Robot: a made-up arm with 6 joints. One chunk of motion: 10 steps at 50 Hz.
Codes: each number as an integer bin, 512 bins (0 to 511) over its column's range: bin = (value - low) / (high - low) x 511, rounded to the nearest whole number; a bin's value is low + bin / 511 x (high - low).
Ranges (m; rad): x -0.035..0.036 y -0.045..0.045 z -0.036..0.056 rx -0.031..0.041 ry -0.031..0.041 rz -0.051..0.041
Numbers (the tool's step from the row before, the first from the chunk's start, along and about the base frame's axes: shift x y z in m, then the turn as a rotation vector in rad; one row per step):
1: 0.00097 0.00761 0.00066 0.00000 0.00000 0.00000
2: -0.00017 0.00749 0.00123 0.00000 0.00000 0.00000
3: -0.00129 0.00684 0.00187 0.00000 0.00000 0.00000
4: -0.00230 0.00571 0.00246 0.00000 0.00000 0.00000
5: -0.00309 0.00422 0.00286 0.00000 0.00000 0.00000
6: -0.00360 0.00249 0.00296 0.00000 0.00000 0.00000
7: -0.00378 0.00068 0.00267 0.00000 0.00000 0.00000
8: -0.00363 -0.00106 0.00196 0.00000 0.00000 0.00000
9: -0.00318 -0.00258 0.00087 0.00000 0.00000 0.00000
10: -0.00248 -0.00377 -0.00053 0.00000 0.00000 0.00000
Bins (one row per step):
1: 259 299 204 220 220 283
2: 251 298 207 220 220 283
3: 243 294 210 220 220 283
4: 235 288 214 220 220 283
5: 230 279 216 220 220 283
6: 226 270 216 220 220 283
7: 225 259 215 220 220 283
8: 226 249 211 220 220 283
9: 229 241 205 220 220 283
10: 234 234 197 220 220 283

